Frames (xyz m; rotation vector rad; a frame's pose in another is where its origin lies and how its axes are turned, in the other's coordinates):
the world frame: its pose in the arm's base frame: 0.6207 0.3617 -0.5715 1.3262 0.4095 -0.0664
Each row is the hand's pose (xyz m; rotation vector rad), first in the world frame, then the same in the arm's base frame.
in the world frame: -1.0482 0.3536 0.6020 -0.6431 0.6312 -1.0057
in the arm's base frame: -0.1008 -0.3139 0.2090 0.3756 1.4749 -0.3255
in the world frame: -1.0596 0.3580 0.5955 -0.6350 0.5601 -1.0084
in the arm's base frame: -0.1118 -0.3087 0.2156 0.3888 1.4222 -0.3739
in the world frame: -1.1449 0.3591 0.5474 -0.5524 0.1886 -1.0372
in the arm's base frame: -0.2027 -0.2784 0.2358 0.4711 1.1544 -0.6463
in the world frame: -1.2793 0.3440 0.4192 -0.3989 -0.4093 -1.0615
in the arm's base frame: -0.3638 -0.1850 0.2425 0.5624 0.6908 -1.0653
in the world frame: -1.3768 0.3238 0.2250 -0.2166 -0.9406 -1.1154
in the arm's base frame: -0.5088 -0.0234 0.2203 0.5968 0.2767 -1.4660
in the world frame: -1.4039 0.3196 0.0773 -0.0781 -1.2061 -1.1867
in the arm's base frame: -0.5724 0.1109 0.1984 0.6056 0.0851 -1.7122
